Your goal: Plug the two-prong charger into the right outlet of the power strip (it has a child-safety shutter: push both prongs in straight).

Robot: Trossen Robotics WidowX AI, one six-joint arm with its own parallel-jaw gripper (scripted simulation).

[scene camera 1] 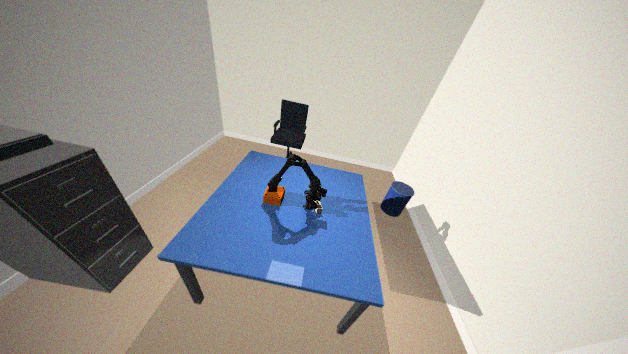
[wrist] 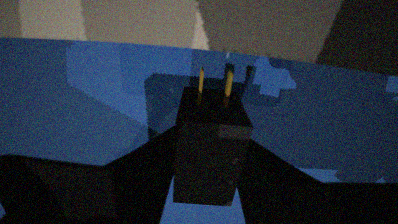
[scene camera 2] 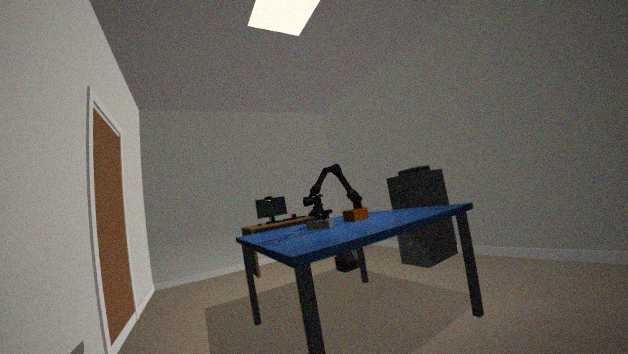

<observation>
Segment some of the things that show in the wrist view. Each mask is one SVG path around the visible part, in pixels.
My gripper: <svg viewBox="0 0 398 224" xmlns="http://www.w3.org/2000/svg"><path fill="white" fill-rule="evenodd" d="M249 140L237 184L241 200L240 204L246 221L245 224L398 224L398 183L322 183L318 179L314 179L307 173L290 165L282 158L278 158L277 155L267 150L261 144L251 139ZM175 126L153 138L153 140L145 145L141 145L120 159L117 158L104 166L48 160L46 158L27 157L18 154L0 155L0 202L6 211L6 214L0 219L0 224L159 224L173 180Z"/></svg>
A black two-prong charger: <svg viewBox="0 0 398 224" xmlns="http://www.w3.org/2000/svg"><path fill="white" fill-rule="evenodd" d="M202 66L200 69L199 88L184 87L176 117L173 202L229 207L232 206L253 127L237 92L231 91L233 81L231 69L228 71L225 90L202 88L204 68Z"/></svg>
</observation>
